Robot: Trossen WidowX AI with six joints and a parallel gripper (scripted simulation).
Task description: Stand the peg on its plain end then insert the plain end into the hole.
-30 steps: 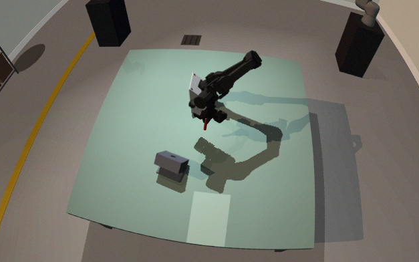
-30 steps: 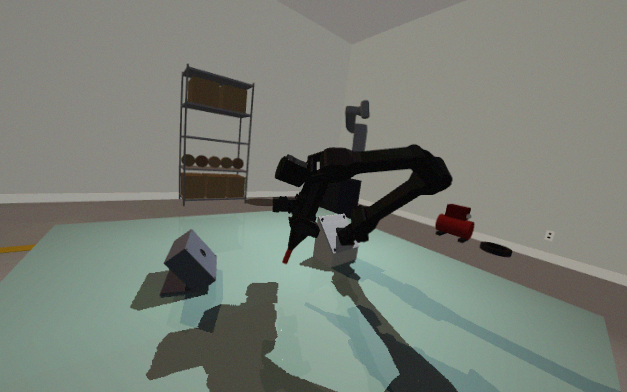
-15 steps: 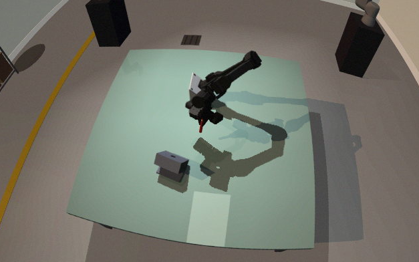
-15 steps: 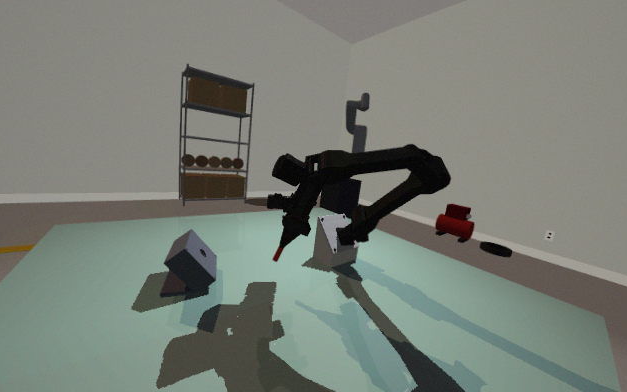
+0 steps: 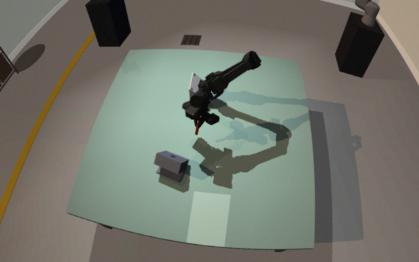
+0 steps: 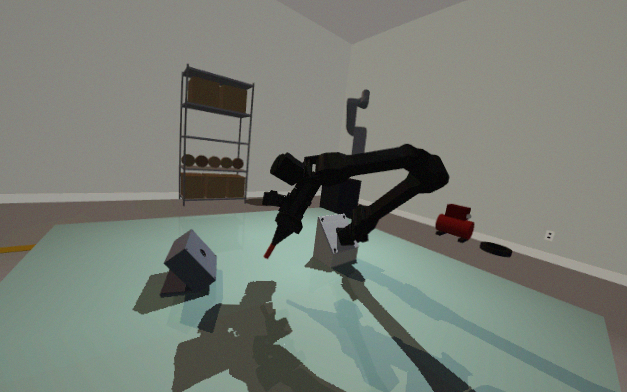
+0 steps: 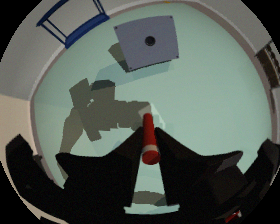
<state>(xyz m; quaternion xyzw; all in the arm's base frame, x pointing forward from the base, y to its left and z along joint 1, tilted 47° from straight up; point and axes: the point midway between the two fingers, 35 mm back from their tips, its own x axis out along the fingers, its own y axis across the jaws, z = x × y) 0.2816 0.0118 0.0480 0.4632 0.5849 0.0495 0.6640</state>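
Right now my gripper tip is 180 mm short of the sloped panel, 90 mm to the left of it and 60 mm above it. Round my gripper tip: peg 10 mm behind, 10 mm above.
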